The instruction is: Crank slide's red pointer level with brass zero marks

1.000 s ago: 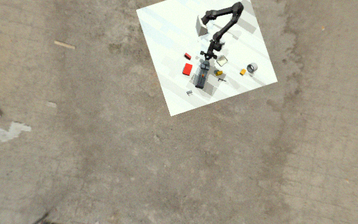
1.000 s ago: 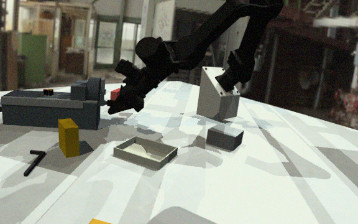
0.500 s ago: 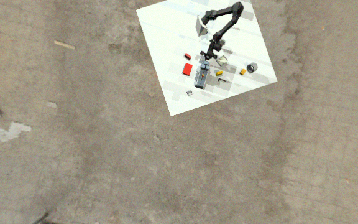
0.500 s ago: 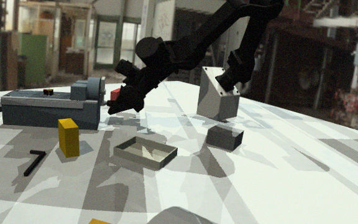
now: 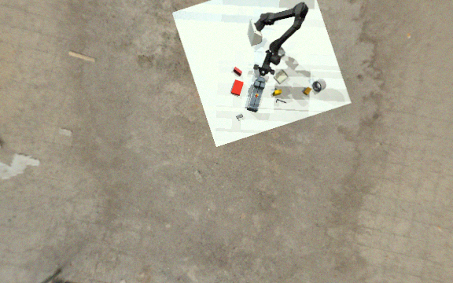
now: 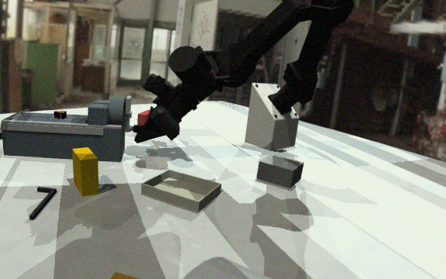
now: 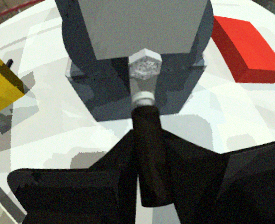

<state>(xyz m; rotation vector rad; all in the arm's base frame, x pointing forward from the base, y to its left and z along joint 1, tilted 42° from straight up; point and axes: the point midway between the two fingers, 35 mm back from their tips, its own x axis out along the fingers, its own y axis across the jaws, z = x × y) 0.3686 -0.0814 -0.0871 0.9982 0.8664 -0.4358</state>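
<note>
My gripper tip is 10 mm past the dark crank handle, 10 mm to the right of it and 30 mm below it. Round my gripper tip: red pointer (130 mm ahead, 120 mm to the right, 50 mm above); shallow grey tray (50 mm ahead, 190 mm to the left, 30 mm below); yellow block (170 mm ahead, 80 mm to the left).
</note>
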